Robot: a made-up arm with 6 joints. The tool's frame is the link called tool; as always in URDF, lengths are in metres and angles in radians. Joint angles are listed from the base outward. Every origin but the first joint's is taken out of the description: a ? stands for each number. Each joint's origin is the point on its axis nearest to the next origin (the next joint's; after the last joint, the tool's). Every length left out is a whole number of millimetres.
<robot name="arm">
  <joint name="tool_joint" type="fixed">
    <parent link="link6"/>
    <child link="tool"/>
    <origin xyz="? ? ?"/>
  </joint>
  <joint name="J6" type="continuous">
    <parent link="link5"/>
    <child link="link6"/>
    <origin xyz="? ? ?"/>
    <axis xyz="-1 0 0"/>
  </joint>
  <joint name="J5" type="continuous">
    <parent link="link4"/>
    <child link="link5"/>
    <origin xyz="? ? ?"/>
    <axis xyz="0 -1 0"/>
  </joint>
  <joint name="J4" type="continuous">
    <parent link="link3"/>
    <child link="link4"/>
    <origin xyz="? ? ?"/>
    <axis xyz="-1 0 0"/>
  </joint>
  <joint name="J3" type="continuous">
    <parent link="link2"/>
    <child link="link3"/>
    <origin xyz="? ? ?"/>
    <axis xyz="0 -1 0"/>
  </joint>
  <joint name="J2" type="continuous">
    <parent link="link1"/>
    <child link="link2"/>
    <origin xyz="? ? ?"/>
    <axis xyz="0 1 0"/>
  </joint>
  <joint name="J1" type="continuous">
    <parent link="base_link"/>
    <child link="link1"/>
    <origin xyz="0 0 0.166"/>
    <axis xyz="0 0 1"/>
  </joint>
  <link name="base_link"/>
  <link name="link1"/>
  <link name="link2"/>
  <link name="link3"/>
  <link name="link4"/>
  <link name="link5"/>
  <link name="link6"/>
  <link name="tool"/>
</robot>
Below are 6 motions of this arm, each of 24 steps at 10 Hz.
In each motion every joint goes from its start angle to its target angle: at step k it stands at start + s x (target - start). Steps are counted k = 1, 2, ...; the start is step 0. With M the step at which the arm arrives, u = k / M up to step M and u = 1 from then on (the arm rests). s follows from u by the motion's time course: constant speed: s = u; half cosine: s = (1 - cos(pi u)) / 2; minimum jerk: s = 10 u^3 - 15 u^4 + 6 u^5.
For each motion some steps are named. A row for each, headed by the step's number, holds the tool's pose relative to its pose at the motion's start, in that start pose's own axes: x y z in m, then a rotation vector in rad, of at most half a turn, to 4 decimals.
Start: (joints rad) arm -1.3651 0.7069 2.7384 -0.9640 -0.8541 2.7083
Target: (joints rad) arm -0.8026 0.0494 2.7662 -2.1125 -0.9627 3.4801
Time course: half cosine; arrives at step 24
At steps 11, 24:
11: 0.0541 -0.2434 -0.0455 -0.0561 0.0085 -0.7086
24: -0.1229 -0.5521 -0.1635 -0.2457 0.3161 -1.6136

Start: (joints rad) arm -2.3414 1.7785 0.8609 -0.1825 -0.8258 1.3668
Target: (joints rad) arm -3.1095 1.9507 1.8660 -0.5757 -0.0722 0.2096
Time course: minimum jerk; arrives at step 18
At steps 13, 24:
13: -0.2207 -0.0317 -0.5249 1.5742 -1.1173 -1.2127
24: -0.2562 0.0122 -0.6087 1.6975 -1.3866 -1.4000

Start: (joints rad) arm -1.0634 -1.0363 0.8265 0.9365 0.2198 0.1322
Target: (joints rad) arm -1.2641 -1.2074 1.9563 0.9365 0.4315 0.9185
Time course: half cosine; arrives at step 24
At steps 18, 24:
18: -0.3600 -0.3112 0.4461 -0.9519 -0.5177 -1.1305
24: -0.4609 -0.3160 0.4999 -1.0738 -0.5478 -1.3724

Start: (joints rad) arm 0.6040 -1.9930 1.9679 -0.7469 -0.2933 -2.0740
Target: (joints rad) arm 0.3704 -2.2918 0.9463 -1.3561 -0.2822 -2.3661
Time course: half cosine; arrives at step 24
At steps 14, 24:
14: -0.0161 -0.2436 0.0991 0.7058 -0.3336 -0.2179
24: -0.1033 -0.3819 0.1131 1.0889 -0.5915 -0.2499

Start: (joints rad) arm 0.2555 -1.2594 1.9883 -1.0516 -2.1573 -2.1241
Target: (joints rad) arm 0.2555 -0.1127 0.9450 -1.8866 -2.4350 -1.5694
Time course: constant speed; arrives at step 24
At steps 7, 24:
7: 0.3618 0.0951 0.3529 0.1843 0.3294 -0.5332
24: 1.0576 -0.6362 0.7930 0.9718 1.5681 -0.8089

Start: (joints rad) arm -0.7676 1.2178 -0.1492 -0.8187 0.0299 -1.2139
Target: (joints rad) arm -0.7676 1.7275 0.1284 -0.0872 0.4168 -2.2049
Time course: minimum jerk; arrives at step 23
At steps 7, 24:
7: 0.0377 0.0049 0.0125 0.0424 -0.0283 0.0302
24: 0.2294 -0.0145 0.0604 0.2564 0.0793 0.1433

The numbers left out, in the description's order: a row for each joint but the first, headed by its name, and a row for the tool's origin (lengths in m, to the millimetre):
tool: 0 0 0
J6: 0 0 0
J5: 0 -0.168 0
J4: 0.511 0 0
J3: 0 0 0.491
J2: 0 0 0

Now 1 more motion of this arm.
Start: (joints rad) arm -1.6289 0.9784 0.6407 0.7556 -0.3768 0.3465
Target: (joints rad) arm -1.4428 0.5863 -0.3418 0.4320 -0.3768 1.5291
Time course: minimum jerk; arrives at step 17
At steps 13, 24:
13: -0.1234 0.2638 -0.0797 -1.0250 -0.1364 0.5988
24: -0.1443 0.2890 -0.0968 -1.1201 -0.1726 0.6551

